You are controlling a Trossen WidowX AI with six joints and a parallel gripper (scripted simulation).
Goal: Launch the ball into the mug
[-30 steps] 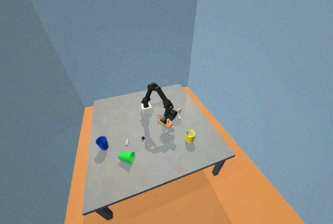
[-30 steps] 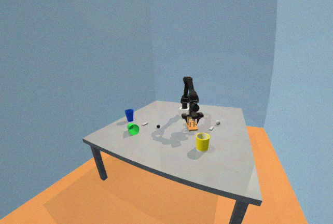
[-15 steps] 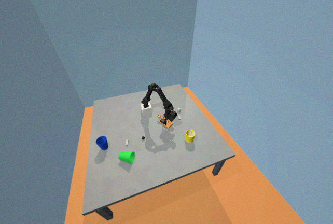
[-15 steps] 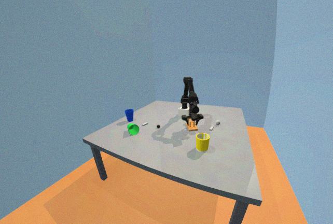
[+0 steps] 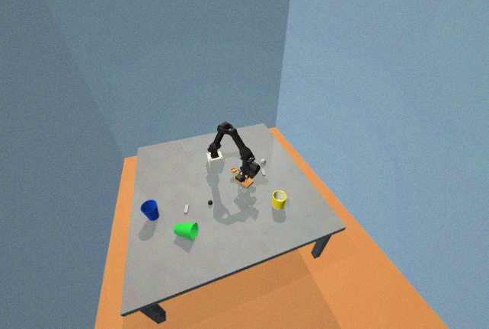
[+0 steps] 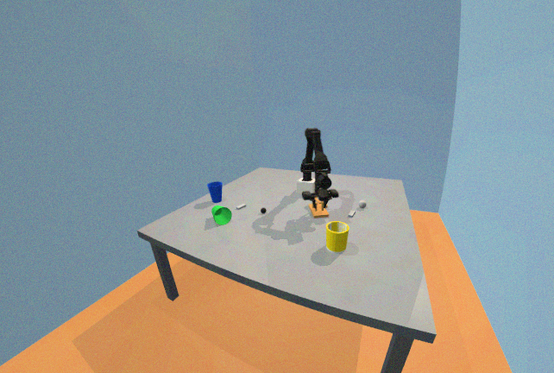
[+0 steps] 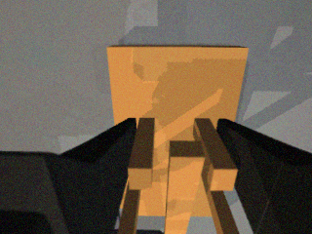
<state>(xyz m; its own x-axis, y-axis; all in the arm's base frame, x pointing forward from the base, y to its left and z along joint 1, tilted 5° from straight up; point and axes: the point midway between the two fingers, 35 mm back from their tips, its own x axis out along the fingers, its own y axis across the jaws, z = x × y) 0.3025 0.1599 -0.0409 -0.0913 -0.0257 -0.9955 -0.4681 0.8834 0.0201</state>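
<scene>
The black ball lies 80 mm ahead of my gripper tip, 300 mm to the right of it and 20 mm below it. The rest, counted from my gripper tip: orange catapult (70 mm behind, 20 mm to the right, 20 mm above); then yellow mug (260 mm ahead, 130 mm to the left, 10 mm below); then pale grey ball (150 mm behind, 220 mm to the left, 10 mm below).
</scene>
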